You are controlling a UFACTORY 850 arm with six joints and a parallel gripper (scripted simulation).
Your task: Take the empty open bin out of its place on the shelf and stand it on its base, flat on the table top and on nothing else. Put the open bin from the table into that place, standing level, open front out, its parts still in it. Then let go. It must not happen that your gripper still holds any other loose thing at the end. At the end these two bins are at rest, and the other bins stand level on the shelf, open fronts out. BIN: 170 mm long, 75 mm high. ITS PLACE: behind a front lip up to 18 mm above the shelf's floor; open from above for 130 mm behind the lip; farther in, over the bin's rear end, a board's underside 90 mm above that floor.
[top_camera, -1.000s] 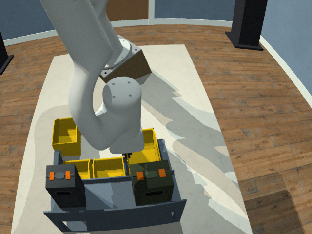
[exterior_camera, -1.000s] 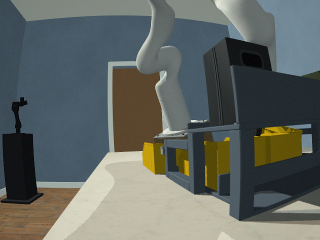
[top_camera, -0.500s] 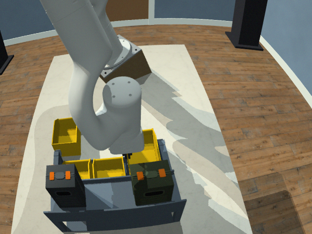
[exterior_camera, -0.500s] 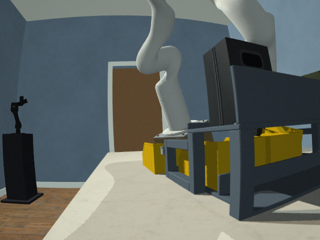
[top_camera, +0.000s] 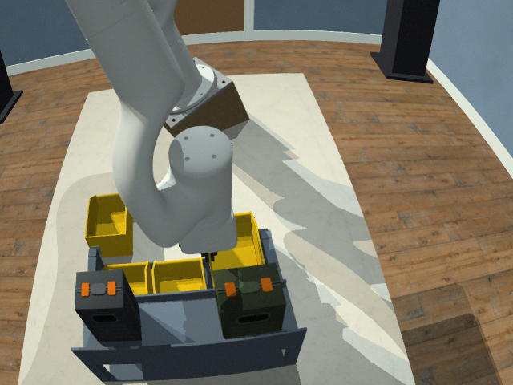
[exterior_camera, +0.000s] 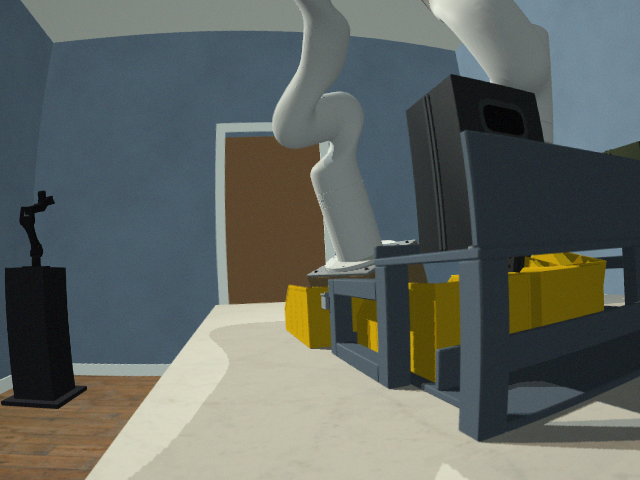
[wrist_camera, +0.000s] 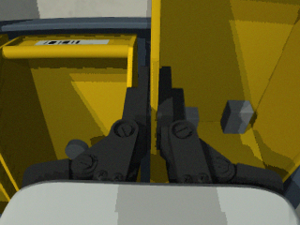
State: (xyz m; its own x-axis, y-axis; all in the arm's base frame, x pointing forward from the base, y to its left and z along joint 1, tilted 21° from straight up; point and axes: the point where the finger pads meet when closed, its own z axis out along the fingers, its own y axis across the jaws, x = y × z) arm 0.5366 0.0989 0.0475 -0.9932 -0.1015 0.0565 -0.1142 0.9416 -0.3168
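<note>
My gripper is now 2 cm past the shelf lip, 7 cm to the left of it and 7 cm above it. Round my hand: dark grey case 18 cm ahead, 16 cm to the right, 8 cm above; green case 16 cm ahead, 7 cm to the left, 6 cm above.
</note>
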